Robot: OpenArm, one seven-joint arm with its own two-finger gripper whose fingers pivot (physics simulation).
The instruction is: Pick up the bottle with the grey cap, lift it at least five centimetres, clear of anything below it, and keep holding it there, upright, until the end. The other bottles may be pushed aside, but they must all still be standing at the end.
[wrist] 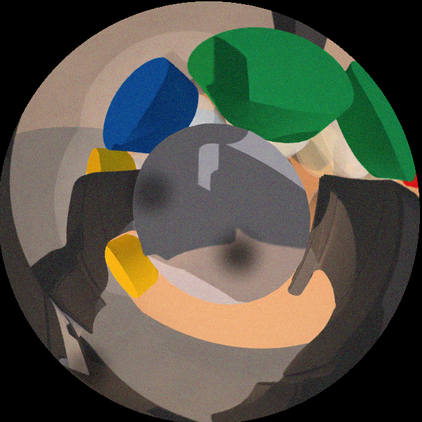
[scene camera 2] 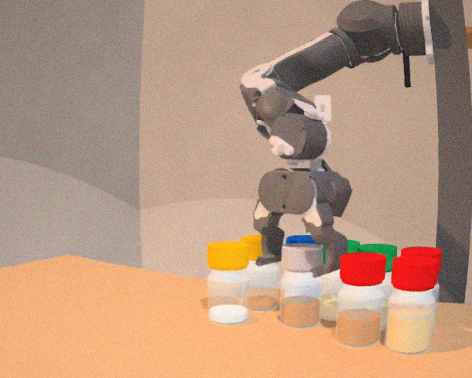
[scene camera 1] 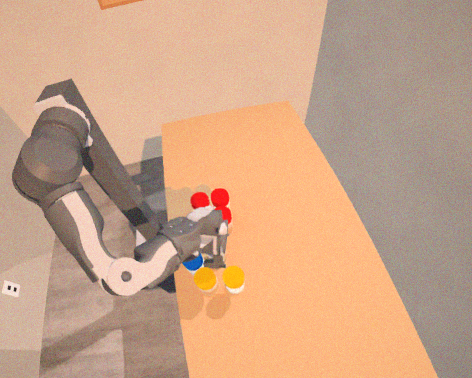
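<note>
Gripper [scene camera 2: 297,268], also [wrist: 219,224]. Yellow-capped bottle [scene camera 2: 263,280], also [wrist: 101,159]. Blue-capped bottle [wrist: 155,100]. Red-capped bottle [scene camera 2: 360,303]. Green-capped bottle [scene camera 2: 332,283]. Green-capped bottle [scene camera 2: 390,251].
</note>
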